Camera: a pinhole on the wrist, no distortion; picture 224 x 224 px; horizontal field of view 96.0 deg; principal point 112.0 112.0 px. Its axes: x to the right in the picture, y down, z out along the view. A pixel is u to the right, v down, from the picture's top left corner.
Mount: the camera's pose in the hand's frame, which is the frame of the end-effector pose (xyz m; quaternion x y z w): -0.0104 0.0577 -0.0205 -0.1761 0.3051 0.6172 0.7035
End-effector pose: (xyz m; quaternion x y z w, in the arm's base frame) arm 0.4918 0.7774 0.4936 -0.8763 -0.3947 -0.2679 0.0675
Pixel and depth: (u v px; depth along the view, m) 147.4 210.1 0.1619
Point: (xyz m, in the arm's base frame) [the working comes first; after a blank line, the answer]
In the camera's frame: 0.0568 0.1575 0.1619

0.6252 0.5661 0.3769
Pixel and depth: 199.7 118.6 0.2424
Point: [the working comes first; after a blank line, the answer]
In the camera's frame: 0.2108 0.0159 0.2424

0.7941 0.5574 0.5241
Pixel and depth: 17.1 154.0 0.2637
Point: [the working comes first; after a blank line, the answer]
In the camera's frame: -0.2482 0.1098 0.2637

0.6363 0.8088 0.1609
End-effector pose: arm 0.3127 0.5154 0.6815 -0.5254 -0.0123 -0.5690 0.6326
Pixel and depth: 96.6 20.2 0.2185
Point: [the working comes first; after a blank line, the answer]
In the camera's frame: -0.0334 -0.1989 0.2185

0.5725 0.4222 0.7971
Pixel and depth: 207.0 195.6 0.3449
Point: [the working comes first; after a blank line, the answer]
In the camera's frame: 0.3249 0.2859 0.3449

0.6987 0.5871 0.2172
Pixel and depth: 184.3 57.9 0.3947
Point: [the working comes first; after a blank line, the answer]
In the camera's frame: 0.2830 -0.2117 0.3947

0.8082 0.2558 0.5780
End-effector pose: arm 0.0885 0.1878 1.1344 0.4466 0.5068 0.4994 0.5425
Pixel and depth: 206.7 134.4 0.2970
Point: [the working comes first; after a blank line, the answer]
In the camera's frame: 0.2789 0.0660 0.2970

0.0776 0.2389 1.5995
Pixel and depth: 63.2 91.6 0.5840
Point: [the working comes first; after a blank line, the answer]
In the camera's frame: -0.2826 -0.1181 0.5840

0.6529 0.4324 1.3482
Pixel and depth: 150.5 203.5 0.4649
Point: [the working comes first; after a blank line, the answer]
In the camera's frame: 0.1775 0.4218 0.4649

0.3102 -0.0620 1.7427
